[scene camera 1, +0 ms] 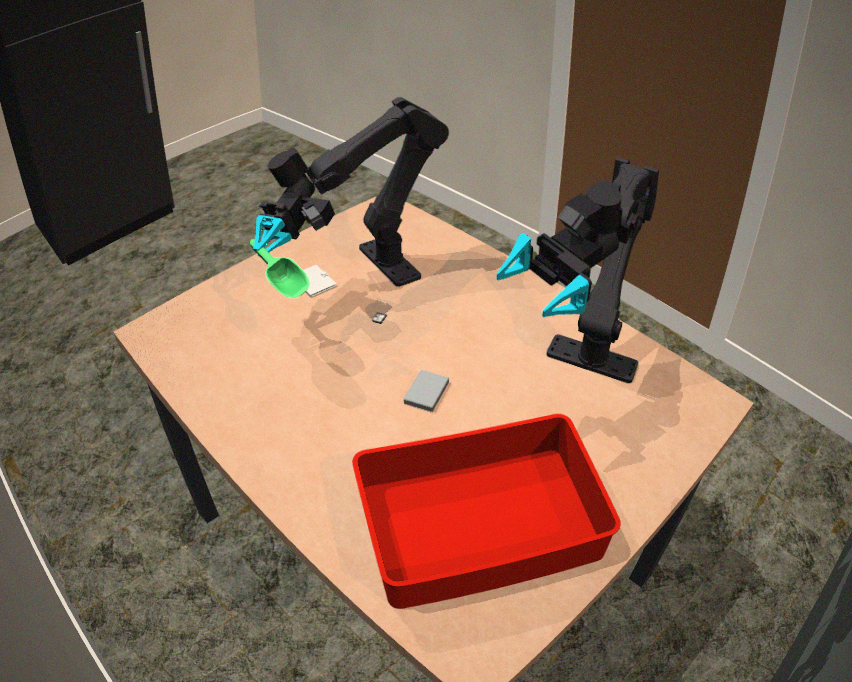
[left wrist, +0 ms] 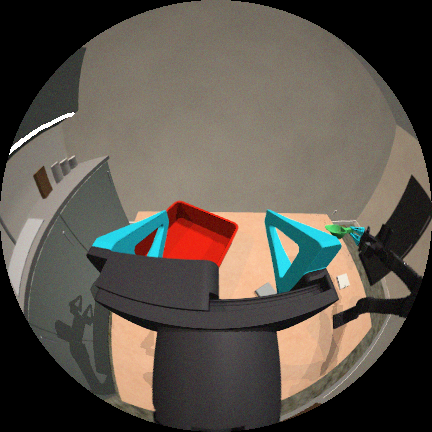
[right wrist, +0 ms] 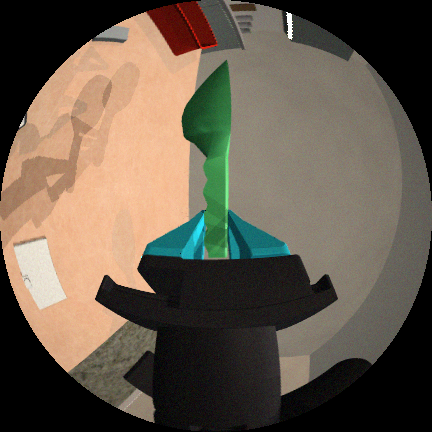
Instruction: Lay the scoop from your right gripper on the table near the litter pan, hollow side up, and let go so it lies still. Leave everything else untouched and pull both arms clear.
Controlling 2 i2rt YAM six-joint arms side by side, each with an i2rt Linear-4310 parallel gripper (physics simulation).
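Frame: origin at the left arm's base, x ahead, y left, z up, level; millimetres.
Seen in the pictures: left gripper, fingertip midpoint: [scene camera 1: 519, 295] [left wrist: 216, 215]; right gripper, fingertip midpoint: [scene camera 1: 257, 253] [left wrist: 348, 228] [right wrist: 215, 215]; left arm's base, origin of the base link: [scene camera 1: 592, 360]; right arm's base, origin of the base link: [scene camera 1: 389, 262] [left wrist: 344, 316].
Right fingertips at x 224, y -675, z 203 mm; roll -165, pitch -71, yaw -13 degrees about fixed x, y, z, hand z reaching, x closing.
Offsets run from my right fingertips to a thing's top centre. Level surfaces: height alone.
The green scoop {dx +20, dy +70, dz +17 mm} [scene camera 1: 287, 275] [left wrist: 337, 230] [right wrist: 212, 115] is in the air above the table {dz -203 mm} [scene camera 1: 248, 398], at the upper left in scene camera 1. Its hollow shows there; the right wrist view shows it edge-on. My right gripper [scene camera 1: 260, 248] [left wrist: 348, 228] [right wrist: 215, 215] is shut on the scoop's handle. My left gripper [scene camera 1: 522, 295] [left wrist: 216, 215] is open and empty, raised above the table at the right in scene camera 1. The red litter pan {dx +265, dy +628, dz -109 mm} [scene camera 1: 497, 574] [left wrist: 205, 218] [right wrist: 175, 25] stands near the table's front corner, well apart from the scoop.
A white flat piece {dx -190, dy -5, dz -190 mm} [scene camera 1: 321, 281] [left wrist: 343, 281] [right wrist: 40, 272] lies near the right arm's base [scene camera 1: 389, 263]. A small dark-edged piece {dx -139, dy +205, dz -201 mm} [scene camera 1: 379, 317] lies mid-table. A grey slab {dx +19, dy +401, dz -188 mm} [scene camera 1: 427, 390] [left wrist: 266, 289] [right wrist: 112, 34] lies between that piece and the pan.
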